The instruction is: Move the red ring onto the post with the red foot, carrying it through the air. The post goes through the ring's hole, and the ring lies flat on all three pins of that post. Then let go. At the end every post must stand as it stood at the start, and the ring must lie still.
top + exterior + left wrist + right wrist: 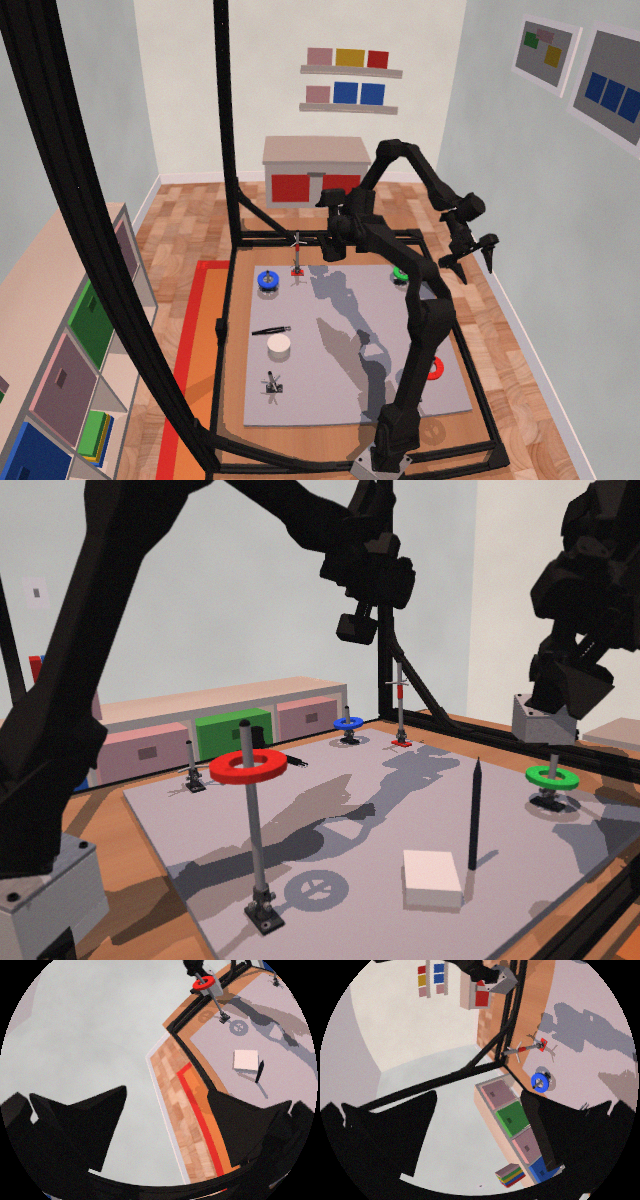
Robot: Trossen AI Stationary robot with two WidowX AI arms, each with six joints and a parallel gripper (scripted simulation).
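The red ring is 18 cm behind my left hand, 26 cm to the right of it and 8 cm below it. Also, from my left hand: black pen (11 cm behind, 2 cm to the right, 15 cm below); white block (12 cm behind, 9 cm to the right, 24 cm below).
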